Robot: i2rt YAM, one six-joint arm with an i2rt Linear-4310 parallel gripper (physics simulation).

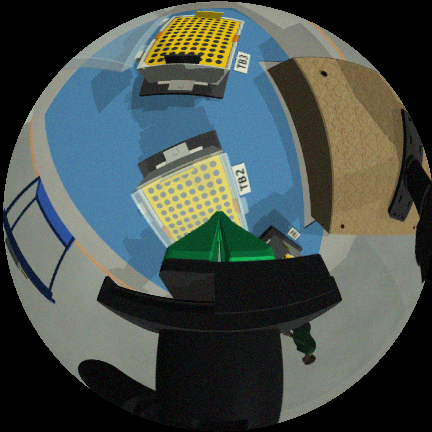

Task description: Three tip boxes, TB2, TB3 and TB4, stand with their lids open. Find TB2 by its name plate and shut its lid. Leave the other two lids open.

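Places are measured from the arm's base along level axes (x ahead, y left, z up), in metres.
Where they show: gripper, fingertip midpoint: (218, 216).
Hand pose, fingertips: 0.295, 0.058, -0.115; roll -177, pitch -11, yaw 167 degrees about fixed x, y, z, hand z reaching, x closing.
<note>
After its pixels a point has its place, as x, y, z.
TB2 (187, 192) @(0.314, 0.027, -0.116) stands at the centre, with its name plate (241, 180) @(0.248, 0.063, -0.191) at its right. Its clear lid lies down over the yellow rack, which looks pale through it; whether it is fully latched I cannot tell. My gripper (218, 216) @(0.295, 0.058, -0.115) is shut and empty, its green fingertips over the near part of TB2 and hiding it. Whether they touch the lid is unclear. TB3 (195, 42) @(0.272, -0.127, -0.135) is at the top, its rack bright and uncovered, with its clear lid (102, 57) standing open to the left. TB4 (280, 242) @(0.197, 0.186, -0.161) is small at the lower right, mostly hidden by my gripper; its lid state is unclear.
The boxes stand on a blue surface (85, 145) @(0.451, -0.077, -0.193) with a grey border. A wooden block (360, 150) @(0.098, 0.008, -0.092) with a dark side is at the right, with a black part (401, 185) near its outer edge. A blue frame (60, 255) is at the far left. A figure in green (304, 340) shows lower right.
</note>
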